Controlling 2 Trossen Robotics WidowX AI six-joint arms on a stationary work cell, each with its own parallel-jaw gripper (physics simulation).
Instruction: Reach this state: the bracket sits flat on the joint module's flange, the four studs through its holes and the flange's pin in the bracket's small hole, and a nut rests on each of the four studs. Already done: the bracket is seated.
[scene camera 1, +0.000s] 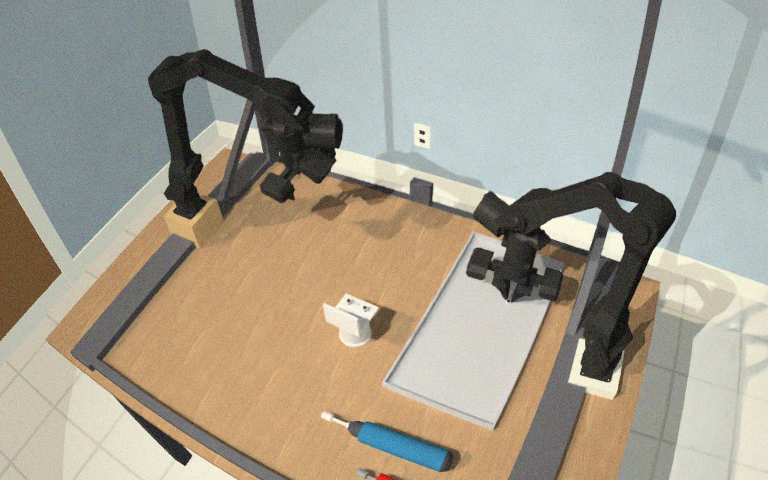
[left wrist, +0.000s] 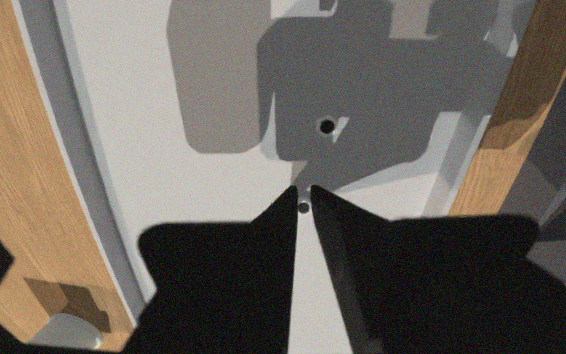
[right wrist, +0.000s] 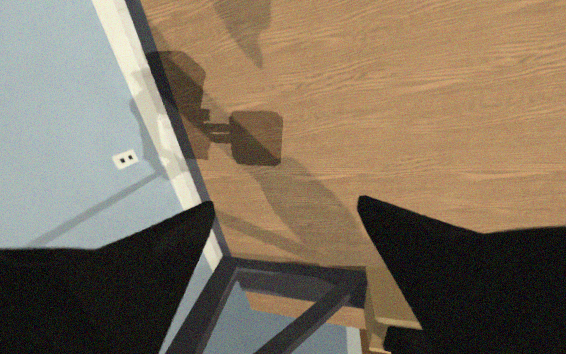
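Where they show: left gripper, fingertip midpoint: (scene camera 1: 509, 299) (left wrist: 303, 192); right gripper, fingertip midpoint: (scene camera 1: 304, 183) (right wrist: 286, 205); left arm's base at its link origin: (scene camera 1: 597, 365); right arm's base at its link origin: (scene camera 1: 189, 207) (right wrist: 411, 341).
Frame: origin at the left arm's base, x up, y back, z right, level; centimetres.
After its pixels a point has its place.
Note:
The white bracket (scene camera 1: 345, 318) {z -10.5, x 7.5, y -46.4 cm} sits on the round white joint module (scene camera 1: 355, 337) {z -9.3, x 0.2, y -45.7 cm} mid-table; two dark spots show on its top face, too small to tell as studs or nuts. My left gripper (scene camera 1: 509, 298) {z 11.3, x -2.2, y -21.4 cm} (left wrist: 303, 192) {z 11.3, x -2.2, y -21.4 cm} points down low over the grey tray (scene camera 1: 441, 362) {z -7.3, x -2.3, y -29.4 cm} (left wrist: 135, 190) {z 11.5, x -2.2, y -32.4 cm}. Its fingers are shut on a small nut (left wrist: 303, 207) {z 10.6, x -1.7, y -21.4 cm}, whose sides they partly cover. A second nut (left wrist: 327, 126) {z 15.3, x -1.7, y -20.3 cm} lies on the tray beyond the fingertips, in the arm's shadow. My right gripper (scene camera 1: 306, 189) {z 16.7, x 9.7, y -69.3 cm} (right wrist: 286, 205) {z 16.7, x 9.7, y -69.3 cm} is wide open and empty above the table's back left part.
A blue screwdriver-like tool (scene camera 1: 403, 446) {z -27.4, x 1.3, y -28.6 cm} lies in front of the tray. A red-handled tool (scene camera 1: 384, 477) {z -33.7, x 0.6, y -29.3 cm} is partly cut off at the bottom edge. Dark frame beams (scene camera 1: 135, 300) {z -20.8, x -0.6, y -95.6 cm} run along the table's sides. A small dark block (scene camera 1: 420, 191) {z 31.5, x 1.4, y -48.4 cm} stands at the back edge.

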